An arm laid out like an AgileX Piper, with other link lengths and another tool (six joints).
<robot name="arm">
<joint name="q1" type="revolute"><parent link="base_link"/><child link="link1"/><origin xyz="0.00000 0.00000 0.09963"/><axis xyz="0 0 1"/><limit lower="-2.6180" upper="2.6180"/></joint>
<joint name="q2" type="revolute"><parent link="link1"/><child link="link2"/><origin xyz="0.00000 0.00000 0.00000"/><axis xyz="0 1 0"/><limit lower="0.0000" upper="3.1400"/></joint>
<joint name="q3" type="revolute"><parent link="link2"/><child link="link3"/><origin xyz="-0.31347 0.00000 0.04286"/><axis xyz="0 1 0"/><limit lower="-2.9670" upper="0.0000"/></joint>
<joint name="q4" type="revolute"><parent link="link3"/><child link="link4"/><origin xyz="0.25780 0.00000 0.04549"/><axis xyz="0.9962 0 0.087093"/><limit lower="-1.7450" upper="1.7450"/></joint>
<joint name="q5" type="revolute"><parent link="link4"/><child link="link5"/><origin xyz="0.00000 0.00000 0.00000"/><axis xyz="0 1 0"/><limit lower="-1.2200" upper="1.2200"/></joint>
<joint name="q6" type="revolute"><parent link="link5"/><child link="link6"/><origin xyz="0.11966 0.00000 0.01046"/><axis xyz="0.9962 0 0.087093"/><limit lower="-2.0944" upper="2.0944"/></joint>
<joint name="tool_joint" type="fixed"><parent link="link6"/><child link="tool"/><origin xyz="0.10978 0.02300 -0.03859" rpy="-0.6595 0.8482 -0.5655"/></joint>
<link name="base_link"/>
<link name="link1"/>
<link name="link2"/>
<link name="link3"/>
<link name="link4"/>
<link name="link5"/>
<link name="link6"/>
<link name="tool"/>
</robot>
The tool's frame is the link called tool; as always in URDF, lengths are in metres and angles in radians.
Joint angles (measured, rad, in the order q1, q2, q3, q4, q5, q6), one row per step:
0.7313, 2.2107, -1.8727, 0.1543, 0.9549, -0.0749
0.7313, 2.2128, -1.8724, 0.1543, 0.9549, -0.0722
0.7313, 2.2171, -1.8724, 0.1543, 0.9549, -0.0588
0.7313, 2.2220, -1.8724, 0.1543, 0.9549, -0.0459
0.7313, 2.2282, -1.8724, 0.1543, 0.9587, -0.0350
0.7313, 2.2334, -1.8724, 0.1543, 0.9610, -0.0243
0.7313, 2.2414, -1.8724, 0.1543, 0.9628, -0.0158
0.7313, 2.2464, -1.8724, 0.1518, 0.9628, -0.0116
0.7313, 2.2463, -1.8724, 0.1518, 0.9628, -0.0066
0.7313, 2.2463, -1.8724, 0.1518, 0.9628, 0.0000
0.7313, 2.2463, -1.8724, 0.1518, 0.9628, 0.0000
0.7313, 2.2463, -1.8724, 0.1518, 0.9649, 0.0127
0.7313, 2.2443, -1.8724, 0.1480, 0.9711, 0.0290
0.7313, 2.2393, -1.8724, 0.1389, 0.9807, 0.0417
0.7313, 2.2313, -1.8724, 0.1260, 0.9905, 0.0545
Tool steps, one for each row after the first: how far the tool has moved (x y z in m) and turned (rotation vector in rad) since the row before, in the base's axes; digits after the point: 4 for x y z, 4 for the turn. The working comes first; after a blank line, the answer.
Tool pose at each row, in the base's axes (x y z in m, rotation vector in rad; the steps are taken from these numbers as rounded here):
0.3491, 0.3830, 0.0593, -1.2716, 1.9216, 0.5743
0.3490, 0.3830, 0.0582, -1.2695, 1.9257, 0.5740
0.3486, 0.3835, 0.0562, -1.2565, 1.9388, 0.5729
0.3483, 0.3840, 0.0538, -1.2442, 1.9520, 0.5717
0.3472, 0.3838, 0.0507, -1.2364, 1.9685, 0.5706
0.3464, 0.3838, 0.0481, -1.2276, 1.9825, 0.5694
0.3457, 0.3837, 0.0440, -1.2220, 1.9973, 0.5680
0.3457, 0.3833, 0.0414, -1.2210, 2.0041, 0.5646
0.3457, 0.3836, 0.0415, -1.2154, 2.0072, 0.5642
0.3456, 0.3839, 0.0416, -1.2081, 2.0115, 0.5635
0.3456, 0.3839, 0.0416, -1.2081, 2.0115, 0.5635
0.3450, 0.3842, 0.0418, -1.1949, 2.0215, 0.5623
0.3443, 0.3836, 0.0427, -1.1819, 2.0343, 0.5571
0.3438, 0.3815, 0.0447, -1.1773, 2.0431, 0.5472
0.3439, 0.3789, 0.0480, -1.1742, 2.0481, 0.5337

-0.0001, 0.0000, -0.0011, -0.0011, 0.0027, -0.0025
-0.0004, 0.0005, -0.0020, -0.0005, 0.0077, -0.0124
-0.0003, 0.0005, -0.0024, -0.0010, 0.0078, -0.0119
-0.0011, -0.0002, -0.0031, -0.0047, 0.0111, -0.0096
-0.0008, 0.0000, -0.0026, -0.0031, 0.0090, -0.0097
-0.0007, -0.0001, -0.0041, -0.0051, 0.0100, -0.0077
0.0000, -0.0004, -0.0026, -0.0045, 0.0034, -0.0033
0.0000, 0.0003, 0.0001, 0.0009, 0.0014, -0.0047
-0.0001, 0.0003, 0.0001, 0.0010, 0.0020, -0.0062
0.0000, 0.0000, 0.0000, 0.0000, 0.0000, 0.0000
-0.0006, 0.0003, 0.0002, 0.0007, 0.0055, -0.0117
-0.0007, -0.0006, 0.0009, -0.0029, 0.0058, -0.0133
-0.0005, -0.0021, 0.0020, -0.0073, 0.0015, -0.0081
0.0001, -0.0026, 0.0033, -0.0081, -0.0031, -0.0074

